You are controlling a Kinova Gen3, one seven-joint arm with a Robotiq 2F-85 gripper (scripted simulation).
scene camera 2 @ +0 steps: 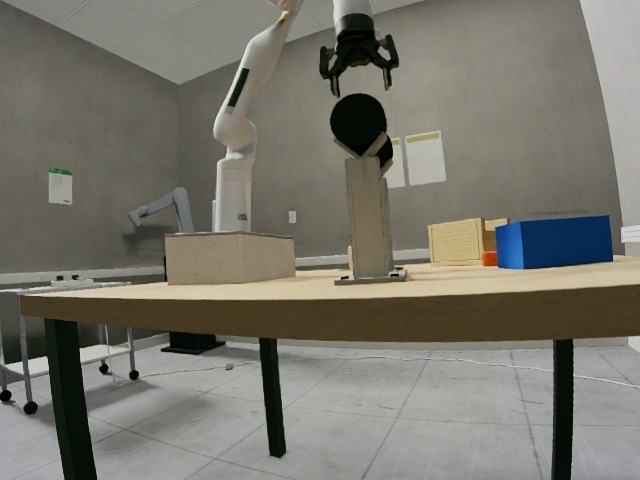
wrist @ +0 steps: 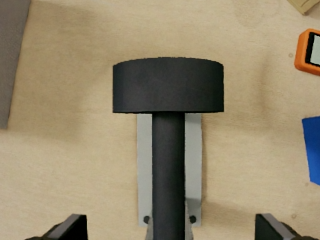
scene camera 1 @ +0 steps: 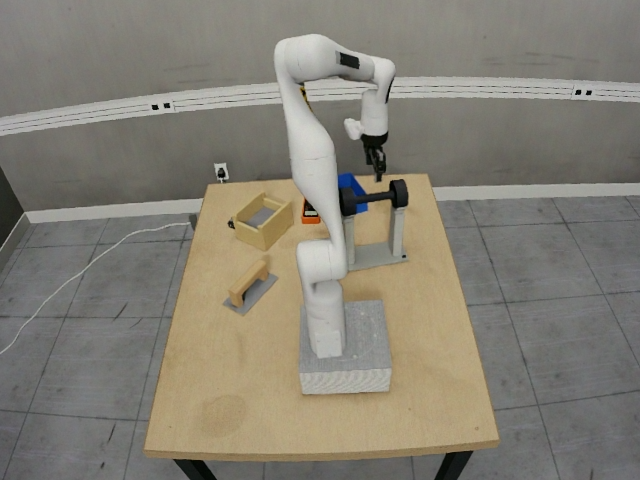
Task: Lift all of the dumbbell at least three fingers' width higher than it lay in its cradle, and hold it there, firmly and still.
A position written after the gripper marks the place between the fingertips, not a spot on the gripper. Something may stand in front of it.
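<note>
The gripper (scene camera 2: 361, 92) and (scene camera 1: 373, 172) is part of the scene. So is a black dumbbell (scene camera 2: 356, 120), (scene camera 1: 398, 193) and (wrist: 167, 87). A wooden box (scene camera 2: 461, 243) and (scene camera 1: 256, 211) can be seen too, as can a blue box (scene camera 2: 524, 245) and a cradle (scene camera 2: 368, 202).
</note>
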